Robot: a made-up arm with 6 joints. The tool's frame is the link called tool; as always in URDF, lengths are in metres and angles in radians. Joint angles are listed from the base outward. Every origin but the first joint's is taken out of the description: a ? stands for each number. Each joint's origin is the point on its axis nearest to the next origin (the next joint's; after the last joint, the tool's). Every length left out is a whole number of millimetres.
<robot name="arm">
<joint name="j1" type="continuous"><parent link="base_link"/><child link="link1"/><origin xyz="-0.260 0.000 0.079" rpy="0.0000 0.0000 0.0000"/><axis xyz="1 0 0"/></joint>
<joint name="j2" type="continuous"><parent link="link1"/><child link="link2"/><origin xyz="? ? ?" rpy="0.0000 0.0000 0.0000"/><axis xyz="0 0 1"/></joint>
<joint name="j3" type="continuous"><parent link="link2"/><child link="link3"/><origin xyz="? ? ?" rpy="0.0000 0.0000 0.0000"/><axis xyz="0 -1 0"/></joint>
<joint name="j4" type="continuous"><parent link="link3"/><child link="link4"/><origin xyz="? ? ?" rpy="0.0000 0.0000 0.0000"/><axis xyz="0 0 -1"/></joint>
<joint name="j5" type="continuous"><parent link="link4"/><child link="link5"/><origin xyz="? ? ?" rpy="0.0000 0.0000 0.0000"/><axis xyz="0 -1 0"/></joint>
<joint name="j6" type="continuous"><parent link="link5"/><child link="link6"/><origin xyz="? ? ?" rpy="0.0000 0.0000 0.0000"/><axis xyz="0 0 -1"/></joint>
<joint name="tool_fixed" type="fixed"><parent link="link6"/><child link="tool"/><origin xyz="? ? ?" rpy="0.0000 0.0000 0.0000"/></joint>
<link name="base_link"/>
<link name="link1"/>
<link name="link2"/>
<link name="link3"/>
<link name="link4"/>
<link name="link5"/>
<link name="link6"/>
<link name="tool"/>
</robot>
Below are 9 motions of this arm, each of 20 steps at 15 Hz.
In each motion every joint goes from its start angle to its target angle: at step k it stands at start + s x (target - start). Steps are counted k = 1, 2, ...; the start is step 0. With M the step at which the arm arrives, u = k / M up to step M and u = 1 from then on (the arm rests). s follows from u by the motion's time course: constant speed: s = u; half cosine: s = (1 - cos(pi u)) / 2; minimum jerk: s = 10 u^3 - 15 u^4 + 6 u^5.
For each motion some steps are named. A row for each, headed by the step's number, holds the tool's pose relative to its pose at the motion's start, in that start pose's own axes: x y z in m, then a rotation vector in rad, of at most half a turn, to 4 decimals.
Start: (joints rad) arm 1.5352 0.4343 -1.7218 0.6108 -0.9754 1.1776
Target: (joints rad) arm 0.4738 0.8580 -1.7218 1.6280 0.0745 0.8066
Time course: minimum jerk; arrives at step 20
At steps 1, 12, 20:
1: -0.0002 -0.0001 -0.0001 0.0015 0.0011 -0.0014
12: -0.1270 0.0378 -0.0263 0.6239 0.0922 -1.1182
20: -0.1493 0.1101 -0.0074 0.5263 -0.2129 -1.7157

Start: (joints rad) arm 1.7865 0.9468 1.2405 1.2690 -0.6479 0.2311
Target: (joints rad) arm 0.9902 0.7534 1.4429 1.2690 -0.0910 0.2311
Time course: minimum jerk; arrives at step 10
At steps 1, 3, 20:
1: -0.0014 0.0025 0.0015 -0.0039 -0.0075 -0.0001
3: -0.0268 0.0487 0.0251 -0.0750 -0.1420 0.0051
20: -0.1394 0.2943 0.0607 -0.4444 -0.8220 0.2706

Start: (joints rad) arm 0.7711 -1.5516 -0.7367 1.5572 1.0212 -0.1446
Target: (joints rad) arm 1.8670 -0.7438 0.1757 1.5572 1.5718 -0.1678
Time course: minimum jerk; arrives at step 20
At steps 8, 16, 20:
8: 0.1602 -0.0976 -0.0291 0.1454 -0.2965 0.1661
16: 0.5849 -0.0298 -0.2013 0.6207 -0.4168 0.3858
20: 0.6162 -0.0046 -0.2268 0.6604 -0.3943 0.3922

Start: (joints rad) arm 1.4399 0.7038 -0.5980 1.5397 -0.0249 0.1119
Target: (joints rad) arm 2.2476 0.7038 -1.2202 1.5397 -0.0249 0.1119
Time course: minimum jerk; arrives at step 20
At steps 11, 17, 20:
11: 0.1048 0.1011 -0.0359 -0.0819 0.2520 0.2553
17: 0.1434 0.1806 -0.0587 -0.1198 0.3593 0.4629
20: 0.1451 0.1863 -0.0600 -0.1218 0.3650 0.4784

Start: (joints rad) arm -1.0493 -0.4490 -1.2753 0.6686 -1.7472 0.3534
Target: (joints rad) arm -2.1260 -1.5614 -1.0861 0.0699 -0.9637 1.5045
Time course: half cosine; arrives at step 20
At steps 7, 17, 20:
7: 0.0384 0.0940 -0.0338 0.2599 -0.1708 -0.0061
17: 0.0324 0.3722 0.0524 1.3952 -0.3149 0.0499
20: 0.0228 0.3882 0.0703 1.5040 -0.2906 0.0713

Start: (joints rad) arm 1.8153 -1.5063 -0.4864 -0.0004 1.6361 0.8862
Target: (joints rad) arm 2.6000 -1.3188 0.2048 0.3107 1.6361 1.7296
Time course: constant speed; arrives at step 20
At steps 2, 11, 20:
2: 0.0180 0.0254 0.0152 -0.0142 -0.0038 -0.0805
11: 0.1191 0.1422 0.0484 -0.0727 -0.0331 -0.4735
20: 0.2468 0.2499 0.0220 -0.1352 -0.0999 -0.9139

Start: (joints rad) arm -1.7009 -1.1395 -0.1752 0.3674 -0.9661 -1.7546
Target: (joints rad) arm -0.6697 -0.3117 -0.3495 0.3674 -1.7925 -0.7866
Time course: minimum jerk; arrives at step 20
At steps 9, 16, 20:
9: -0.1272 0.0239 0.2223 0.7769 0.3552 -0.2059
16: -0.2295 -0.2014 0.4771 1.3628 1.3097 -0.2063
20: -0.2320 -0.2400 0.4909 1.3769 1.4345 -0.1765

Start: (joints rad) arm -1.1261 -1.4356 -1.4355 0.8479 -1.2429 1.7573
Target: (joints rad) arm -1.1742 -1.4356 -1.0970 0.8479 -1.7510 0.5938
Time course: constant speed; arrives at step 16
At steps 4, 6, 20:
4: 0.0415 -0.0023 -0.0211 -0.0640 0.0179 0.3600
6: 0.0634 0.0017 -0.0314 -0.0944 0.0306 0.5408
20: 0.1614 0.0743 -0.0850 -0.2375 0.1315 1.4439

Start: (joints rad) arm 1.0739 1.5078 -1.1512 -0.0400 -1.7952 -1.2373
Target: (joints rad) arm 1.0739 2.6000 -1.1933 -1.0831 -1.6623 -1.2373
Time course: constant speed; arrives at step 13
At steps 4, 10, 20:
4: -0.0903 0.0819 0.0971 -0.0926 0.3730 -0.3869
10: -0.0885 0.2216 0.2392 -0.0377 0.9887 -0.8943
20: -0.0419 0.2616 0.2940 0.0923 1.3045 -1.0990

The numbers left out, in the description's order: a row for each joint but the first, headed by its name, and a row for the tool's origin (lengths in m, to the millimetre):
j2: 0.000 0.059 -0.058
j3: -0.369 -0.007 0.000
j4: -0.029 0.000 0.339
j5: -0.062 -0.146 0.000
j6: 0.063 0.000 -0.004
tool: -0.060 -0.070 0.000

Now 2 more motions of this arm.
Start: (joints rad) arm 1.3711 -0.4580 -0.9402 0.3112 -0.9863 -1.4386
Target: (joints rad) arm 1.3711 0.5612 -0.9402 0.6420 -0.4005 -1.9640
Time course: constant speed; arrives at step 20
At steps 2, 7, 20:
2: -0.0149 0.0028 0.0280 -0.0916 0.0576 0.0043
7: -0.0396 0.0185 0.1029 -0.3167 0.2320 0.0340
20: -0.0099 0.1103 0.2825 -0.8198 0.8781 0.2133

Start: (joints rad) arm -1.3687 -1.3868 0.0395 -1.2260 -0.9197 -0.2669
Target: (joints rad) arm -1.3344 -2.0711 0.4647 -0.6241 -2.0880 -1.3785
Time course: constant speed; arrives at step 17
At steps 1, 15, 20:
1: 0.0028 0.0143 -0.0023 0.0650 0.0450 0.0035
15: 0.1754 0.2899 0.0143 1.3476 -0.1466 0.2939
20: 0.2280 0.3304 0.0404 1.5146 -0.3232 0.3508

